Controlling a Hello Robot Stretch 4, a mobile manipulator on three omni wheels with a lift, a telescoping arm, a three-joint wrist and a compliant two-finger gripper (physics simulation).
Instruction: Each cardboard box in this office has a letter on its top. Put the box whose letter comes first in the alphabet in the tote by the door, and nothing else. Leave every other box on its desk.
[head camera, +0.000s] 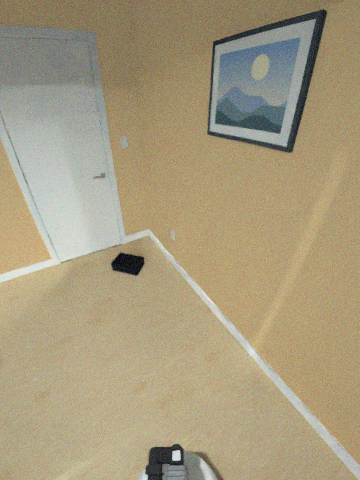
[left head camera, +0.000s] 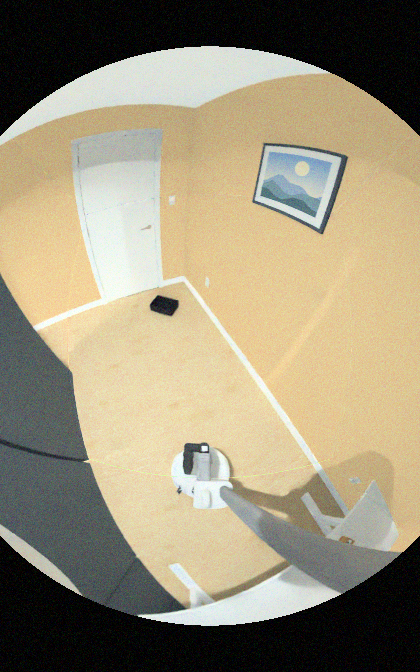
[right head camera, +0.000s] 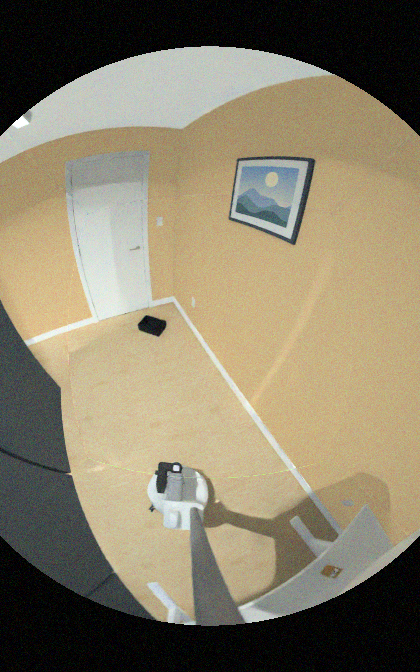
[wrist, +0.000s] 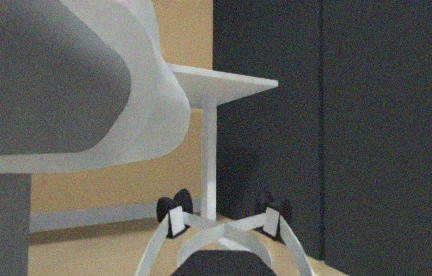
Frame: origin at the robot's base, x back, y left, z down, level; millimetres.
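Seen in the pictures: gripper, between the fingertips: (wrist: 223, 205).
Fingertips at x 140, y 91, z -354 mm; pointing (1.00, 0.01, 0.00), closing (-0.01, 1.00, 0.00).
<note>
A point is followed by its place in that frame.
The black tote (head camera: 128, 264) {x -1799, y 517, z 25 mm} (left head camera: 164, 305) (right head camera: 152, 325) stands on the floor by the white door (head camera: 60, 150) {x -2005, y 1026, z -1191 mm} (left head camera: 117, 240) (right head camera: 110, 260), near the room's corner. A small brown cardboard box (left head camera: 346, 540) (right head camera: 331, 571) lies on the white desk (left head camera: 375, 515) (right head camera: 300, 590) at the lower right; its light top marking is too small to read. The robot's mast hides part of the desk in the left head view. My gripper (wrist: 223, 205) {x 140, y 91, z -354 mm} is open, with its two fingertips apart and no object between them. No box shows near it in the wrist view.
A dark partition (left head camera: 35, 410) (right head camera: 30, 410) (wrist: 375, 125) {x 721, y 583, z -483 mm} stands along the left in the side head views and at the right in the wrist view. A framed picture (head camera: 252, 100) {x -1114, y -360, z -1554 mm} hangs on the right wall. Floor stretches between my base (left head camera: 220, 467) and the tote.
</note>
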